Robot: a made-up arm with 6 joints. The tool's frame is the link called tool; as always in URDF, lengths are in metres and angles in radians. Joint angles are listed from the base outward.
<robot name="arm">
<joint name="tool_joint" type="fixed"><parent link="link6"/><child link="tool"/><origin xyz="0 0 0" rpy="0 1.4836 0"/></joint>
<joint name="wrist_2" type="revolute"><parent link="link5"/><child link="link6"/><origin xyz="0.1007 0 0.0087"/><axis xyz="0.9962 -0.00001 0.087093"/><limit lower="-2.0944" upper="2.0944"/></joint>
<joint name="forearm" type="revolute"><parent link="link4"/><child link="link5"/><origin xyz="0 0 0"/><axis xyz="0.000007 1 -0.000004"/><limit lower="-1.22" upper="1.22"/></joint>
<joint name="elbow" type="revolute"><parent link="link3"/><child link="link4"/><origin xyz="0.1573 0 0.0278"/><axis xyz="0.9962 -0.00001 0.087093"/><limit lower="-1.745" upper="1.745"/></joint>
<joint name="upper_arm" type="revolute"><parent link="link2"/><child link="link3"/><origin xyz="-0.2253 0 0.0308"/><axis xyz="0.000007 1 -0.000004"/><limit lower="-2.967" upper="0"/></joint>
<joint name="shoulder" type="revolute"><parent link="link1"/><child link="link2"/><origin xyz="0 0 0"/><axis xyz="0.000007 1 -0.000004"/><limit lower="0" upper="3.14"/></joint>
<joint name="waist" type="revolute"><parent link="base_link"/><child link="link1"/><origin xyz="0 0 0.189"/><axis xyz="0 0 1"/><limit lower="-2.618" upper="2.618"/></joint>
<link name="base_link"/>
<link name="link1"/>
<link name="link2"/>
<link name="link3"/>
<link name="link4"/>
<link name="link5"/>
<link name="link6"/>
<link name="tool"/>
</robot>
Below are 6 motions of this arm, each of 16 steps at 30 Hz.
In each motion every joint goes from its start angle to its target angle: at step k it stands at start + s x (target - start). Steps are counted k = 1, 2, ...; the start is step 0. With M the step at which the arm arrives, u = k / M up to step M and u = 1 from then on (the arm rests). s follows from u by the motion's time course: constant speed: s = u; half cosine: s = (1 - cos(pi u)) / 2; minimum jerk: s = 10 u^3 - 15 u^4 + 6 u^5.
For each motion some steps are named. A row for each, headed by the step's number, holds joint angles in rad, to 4 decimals.
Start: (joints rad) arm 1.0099 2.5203 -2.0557 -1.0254 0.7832 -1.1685
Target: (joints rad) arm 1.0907 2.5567 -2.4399 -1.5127 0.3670 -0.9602
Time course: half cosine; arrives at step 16
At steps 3, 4, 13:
3: 1.0167 2.5234 -2.0881 -1.0665 0.7481 -1.1509
4: 1.0217 2.5256 -2.1120 -1.0968 0.7222 -1.1380
13: 1.0839 2.5536 -2.4075 -1.4716 0.4021 -0.9778

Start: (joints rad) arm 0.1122 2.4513 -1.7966 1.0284 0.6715 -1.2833
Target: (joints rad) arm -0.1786 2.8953 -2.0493 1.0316 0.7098 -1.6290
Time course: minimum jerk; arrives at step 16
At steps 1, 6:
1: 0.1116 2.4523 -1.7972 1.0284 0.6716 -1.2841
6: 0.0322 2.5735 -1.8661 1.0293 0.6820 -1.3784

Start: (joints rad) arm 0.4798 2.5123 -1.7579 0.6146 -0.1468 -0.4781
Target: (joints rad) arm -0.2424 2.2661 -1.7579 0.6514 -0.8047 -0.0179
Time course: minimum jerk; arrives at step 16
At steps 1, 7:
1: 0.4782 2.5118 -1.7579 0.6147 -0.1483 -0.4771
7: 0.2025 2.4178 -1.7579 0.6287 -0.3995 -0.3014

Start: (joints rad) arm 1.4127 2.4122 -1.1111 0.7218 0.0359 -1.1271
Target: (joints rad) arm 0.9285 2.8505 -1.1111 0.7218 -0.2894 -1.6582
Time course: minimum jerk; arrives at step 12
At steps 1, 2, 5, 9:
1: 1.4102 2.4144 -1.1111 0.7218 0.0342 -1.1298
2: 1.3955 2.4278 -1.1111 0.7218 0.0244 -1.1460
5: 1.2449 2.5641 -1.1111 0.7218 -0.0769 -1.3112
9: 0.9786 2.8051 -1.1111 0.7218 -0.2557 -1.6032

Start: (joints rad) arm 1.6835 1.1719 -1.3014 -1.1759 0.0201 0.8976
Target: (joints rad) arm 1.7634 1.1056 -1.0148 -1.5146 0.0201 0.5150
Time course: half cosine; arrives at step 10
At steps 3, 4, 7, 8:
3: 1.7000 1.1582 -1.2423 -1.2457 0.0201 0.8187
4: 1.7111 1.1490 -1.2024 -1.2929 0.0201 0.7654
7: 1.7469 1.1193 -1.0739 -1.4448 0.0201 0.5939
8: 1.7558 1.1119 -1.0422 -1.4823 0.0201 0.5515

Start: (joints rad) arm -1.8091 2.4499 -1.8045 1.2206 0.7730 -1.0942
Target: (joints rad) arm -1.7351 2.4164 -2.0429 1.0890 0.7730 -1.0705
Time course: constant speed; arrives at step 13
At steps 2, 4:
2: -1.7977 2.4447 -1.8412 1.2004 0.7730 -1.0906
4: -1.7863 2.4396 -1.8779 1.1801 0.7730 -1.0869

